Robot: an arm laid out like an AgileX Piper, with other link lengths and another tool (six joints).
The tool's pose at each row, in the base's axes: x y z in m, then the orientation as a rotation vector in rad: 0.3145 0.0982 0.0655 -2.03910 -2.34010 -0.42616; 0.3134 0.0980 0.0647 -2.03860 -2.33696 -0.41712; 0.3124 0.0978 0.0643 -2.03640 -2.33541 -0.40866; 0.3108 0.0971 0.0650 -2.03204 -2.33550 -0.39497; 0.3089 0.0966 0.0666 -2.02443 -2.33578 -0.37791; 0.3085 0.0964 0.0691 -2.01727 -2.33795 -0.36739; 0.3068 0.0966 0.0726 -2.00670 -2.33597 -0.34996; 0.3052 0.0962 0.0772 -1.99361 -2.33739 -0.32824
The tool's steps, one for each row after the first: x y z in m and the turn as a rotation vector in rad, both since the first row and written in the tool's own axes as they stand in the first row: -0.0002 -0.0013 0.0005 0.00657 -0.00081 0.00162; -0.0003 -0.0023 0.0007 0.01289 -0.00138 0.00174; -0.0006 -0.0038 -0.0004 0.02242 -0.00335 0.00027; -0.0005 -0.0054 -0.0023 0.03513 -0.00473 -0.00252; -0.0002 -0.0053 -0.0049 0.04320 -0.00535 -0.00627; 0.0009 -0.0063 -0.0085 0.05827 -0.00410 -0.00911; 0.0016 -0.0070 -0.0133 0.07539 -0.00491 -0.01469
